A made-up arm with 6 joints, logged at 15 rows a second.
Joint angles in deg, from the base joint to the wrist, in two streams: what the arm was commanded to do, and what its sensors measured. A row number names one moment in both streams.
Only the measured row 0 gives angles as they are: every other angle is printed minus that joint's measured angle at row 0.
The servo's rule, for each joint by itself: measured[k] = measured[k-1] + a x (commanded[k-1-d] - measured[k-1]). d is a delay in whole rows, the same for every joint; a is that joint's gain. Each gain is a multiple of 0.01, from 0.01 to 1. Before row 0 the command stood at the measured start. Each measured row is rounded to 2 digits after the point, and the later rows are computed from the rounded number. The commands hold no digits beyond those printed.
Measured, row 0:
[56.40 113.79 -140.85 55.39 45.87 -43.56]
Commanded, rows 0 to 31:
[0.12 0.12 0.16 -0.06 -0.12 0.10]
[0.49 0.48 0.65 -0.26 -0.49 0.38]
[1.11 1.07 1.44 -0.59 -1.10 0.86]
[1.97 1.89 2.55 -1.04 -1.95 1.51]
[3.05 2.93 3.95 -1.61 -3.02 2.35]
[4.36 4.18 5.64 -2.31 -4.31 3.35]
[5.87 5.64 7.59 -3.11 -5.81 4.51]
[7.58 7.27 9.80 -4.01 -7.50 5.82]
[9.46 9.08 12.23 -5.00 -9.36 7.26]
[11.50 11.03 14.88 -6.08 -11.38 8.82]
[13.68 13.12 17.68 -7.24 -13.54 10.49]
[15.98 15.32 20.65 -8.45 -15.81 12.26]
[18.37 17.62 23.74 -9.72 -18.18 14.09]
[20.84 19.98 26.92 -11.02 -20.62 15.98]
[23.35 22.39 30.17 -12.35 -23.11 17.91]
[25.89 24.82 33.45 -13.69 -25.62 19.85]
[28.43 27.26 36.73 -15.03 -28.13 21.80]
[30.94 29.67 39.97 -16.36 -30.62 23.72]
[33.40 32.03 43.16 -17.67 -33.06 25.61]
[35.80 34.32 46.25 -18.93 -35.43 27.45]
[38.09 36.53 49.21 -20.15 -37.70 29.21]
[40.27 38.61 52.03 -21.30 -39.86 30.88]
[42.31 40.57 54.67 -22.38 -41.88 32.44]
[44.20 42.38 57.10 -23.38 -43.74 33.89]
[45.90 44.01 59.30 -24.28 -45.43 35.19]
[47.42 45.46 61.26 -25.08 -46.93 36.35]
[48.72 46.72 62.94 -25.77 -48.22 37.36]
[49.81 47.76 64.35 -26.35 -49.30 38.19]
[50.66 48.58 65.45 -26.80 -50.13 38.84]
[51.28 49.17 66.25 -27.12 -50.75 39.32]
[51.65 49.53 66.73 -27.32 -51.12 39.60]
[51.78 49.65 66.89 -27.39 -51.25 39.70]
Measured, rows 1 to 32:
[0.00 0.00 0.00 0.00 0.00 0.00]
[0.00 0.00 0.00 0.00 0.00 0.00]
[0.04 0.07 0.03 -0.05 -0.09 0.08]
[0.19 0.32 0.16 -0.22 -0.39 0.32]
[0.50 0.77 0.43 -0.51 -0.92 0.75]
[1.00 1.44 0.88 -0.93 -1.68 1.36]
[1.70 2.33 1.52 -1.47 -2.67 2.15]
[2.60 3.44 2.39 -2.13 -3.88 3.11]
[3.71 4.76 3.48 -2.90 -5.31 4.23]
[5.03 6.27 4.81 -3.78 -6.93 5.50]
[6.54 7.96 6.37 -4.74 -8.73 6.91]
[8.23 9.80 8.16 -5.80 -10.69 8.44]
[10.08 11.79 10.16 -6.94 -12.80 10.08]
[12.09 13.91 12.36 -8.13 -15.03 11.82]
[14.23 16.14 14.75 -9.39 -17.36 13.64]
[16.48 18.44 17.31 -10.68 -19.77 15.51]
[18.82 20.81 20.01 -12.00 -22.24 17.43]
[21.22 23.22 22.83 -13.34 -24.74 19.37]
[23.67 25.64 25.75 -14.68 -27.25 21.31]
[26.14 28.06 28.74 -16.01 -29.74 23.24]
[28.61 30.44 31.77 -17.32 -32.20 25.14]
[31.05 32.77 34.81 -18.59 -34.59 26.99]
[33.44 35.03 37.83 -19.82 -36.89 28.77]
[35.76 37.18 40.81 -20.99 -39.09 30.46]
[37.99 39.21 43.72 -22.09 -41.15 32.04]
[40.10 41.11 46.53 -23.11 -43.07 33.52]
[42.07 42.85 49.21 -24.03 -44.82 34.86]
[43.89 44.42 51.74 -24.86 -46.38 36.05]
[45.53 45.80 54.09 -25.58 -47.74 37.10]
[46.99 46.98 56.24 -26.19 -48.89 37.97]
[48.24 47.94 58.17 -26.67 -49.81 38.67]
[49.27 48.68 59.87 -27.03 -50.51 39.19]
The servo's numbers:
d 2
a 0.34 0.60 0.21 0.79 0.74 0.80

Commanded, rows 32 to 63:
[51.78 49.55 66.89 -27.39 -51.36 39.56]
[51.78 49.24 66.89 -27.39 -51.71 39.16]
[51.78 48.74 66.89 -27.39 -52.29 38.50]
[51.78 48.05 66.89 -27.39 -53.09 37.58]
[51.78 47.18 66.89 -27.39 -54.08 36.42]
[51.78 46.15 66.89 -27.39 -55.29 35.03]
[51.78 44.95 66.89 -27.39 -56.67 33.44]
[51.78 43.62 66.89 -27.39 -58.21 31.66]
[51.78 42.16 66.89 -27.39 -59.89 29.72]
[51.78 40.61 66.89 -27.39 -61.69 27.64]
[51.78 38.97 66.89 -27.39 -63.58 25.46]
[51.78 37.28 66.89 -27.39 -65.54 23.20]
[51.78 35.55 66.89 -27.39 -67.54 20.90]
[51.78 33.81 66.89 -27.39 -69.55 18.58]
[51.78 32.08 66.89 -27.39 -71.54 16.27]
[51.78 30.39 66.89 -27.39 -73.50 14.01]
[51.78 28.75 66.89 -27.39 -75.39 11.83]
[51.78 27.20 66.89 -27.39 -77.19 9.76]
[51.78 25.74 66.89 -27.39 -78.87 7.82]
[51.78 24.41 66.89 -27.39 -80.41 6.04]
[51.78 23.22 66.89 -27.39 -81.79 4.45]
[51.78 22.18 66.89 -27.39 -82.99 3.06]
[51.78 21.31 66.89 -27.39 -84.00 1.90]
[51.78 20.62 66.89 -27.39 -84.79 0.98]
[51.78 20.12 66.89 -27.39 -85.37 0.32]
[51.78 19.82 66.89 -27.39 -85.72 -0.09]
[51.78 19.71 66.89 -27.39 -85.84 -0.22]
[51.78 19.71 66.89 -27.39 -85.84 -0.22]
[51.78 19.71 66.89 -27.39 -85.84 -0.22]
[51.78 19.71 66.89 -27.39 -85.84 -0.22]
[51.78 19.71 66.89 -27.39 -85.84 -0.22]
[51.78 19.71 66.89 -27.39 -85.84 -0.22]
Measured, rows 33 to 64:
[50.08 49.19 61.31 -27.26 -50.96 39.52]
[50.66 49.47 62.48 -27.36 -51.17 39.66]
[51.04 49.52 63.41 -27.38 -51.31 39.58]
[51.29 49.35 64.14 -27.39 -51.61 39.24]
[51.46 48.98 64.72 -27.39 -52.11 38.65]
[51.57 48.42 65.18 -27.39 -52.84 37.79]
[51.64 47.68 65.54 -27.39 -53.76 36.69]
[51.69 46.76 65.82 -27.39 -54.89 35.36]
[51.72 45.67 66.04 -27.39 -56.21 33.82]
[51.74 44.44 66.22 -27.39 -57.69 32.09]
[51.75 43.07 66.36 -27.39 -59.32 30.19]
[51.76 41.59 66.47 -27.39 -61.07 28.15]
[51.77 40.02 66.56 -27.39 -62.93 26.00]
[51.77 38.38 66.63 -27.39 -64.86 23.76]
[51.77 36.68 66.68 -27.39 -66.84 21.47]
[51.77 34.96 66.72 -27.39 -68.85 19.16]
[51.77 33.23 66.76 -27.39 -70.84 16.85]
[51.77 31.53 66.79 -27.39 -72.81 14.58]
[51.77 29.86 66.81 -27.39 -74.72 12.38]
[51.77 28.26 66.83 -27.39 -76.55 10.28]
[51.77 26.75 66.84 -27.39 -78.27 8.31]
[51.77 25.35 66.85 -27.39 -79.85 6.49]
[51.77 24.07 66.86 -27.39 -81.29 4.86]
[51.77 22.94 66.87 -27.39 -82.55 3.42]
[51.77 21.96 66.87 -27.39 -83.62 2.20]
[51.77 21.16 66.87 -27.39 -84.49 1.22]
[51.77 20.54 66.87 -27.39 -85.14 0.50]
[51.77 20.11 66.87 -27.39 -85.57 0.03]
[51.77 19.87 66.87 -27.39 -85.77 -0.17]
[51.77 19.77 66.87 -27.39 -85.82 -0.21]
[51.77 19.73 66.87 -27.39 -85.83 -0.22]
[51.77 19.72 66.87 -27.39 -85.84 -0.22]

